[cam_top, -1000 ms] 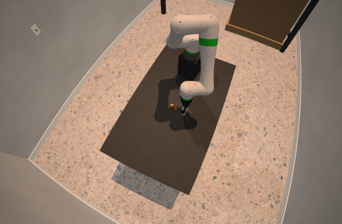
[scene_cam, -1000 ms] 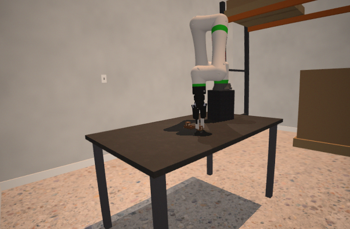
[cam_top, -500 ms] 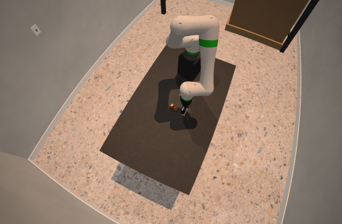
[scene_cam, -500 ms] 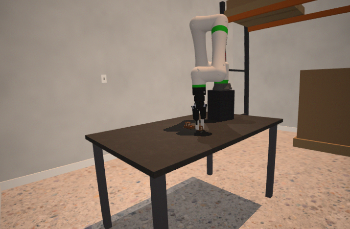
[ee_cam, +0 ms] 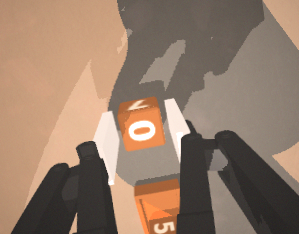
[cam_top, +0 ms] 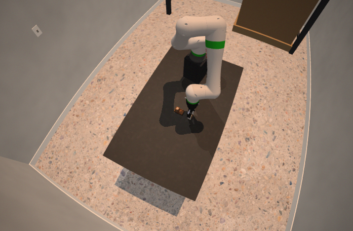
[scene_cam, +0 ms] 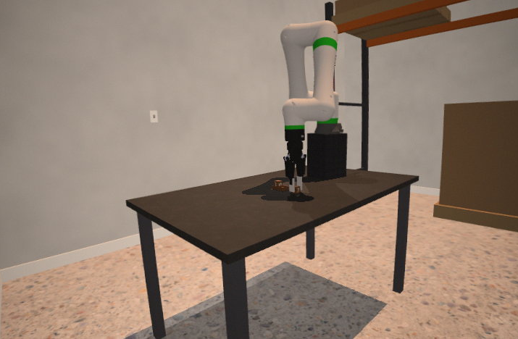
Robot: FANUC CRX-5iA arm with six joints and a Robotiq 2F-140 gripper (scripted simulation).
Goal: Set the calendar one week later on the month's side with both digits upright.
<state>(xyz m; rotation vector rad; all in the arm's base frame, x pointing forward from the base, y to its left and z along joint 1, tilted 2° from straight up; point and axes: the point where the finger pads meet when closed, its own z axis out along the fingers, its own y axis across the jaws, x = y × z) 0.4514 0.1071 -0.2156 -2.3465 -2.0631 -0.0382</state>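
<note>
Now: hand 20 mm past the brown tray, 110 mm to the left of it and 30 mm above it.
</note>
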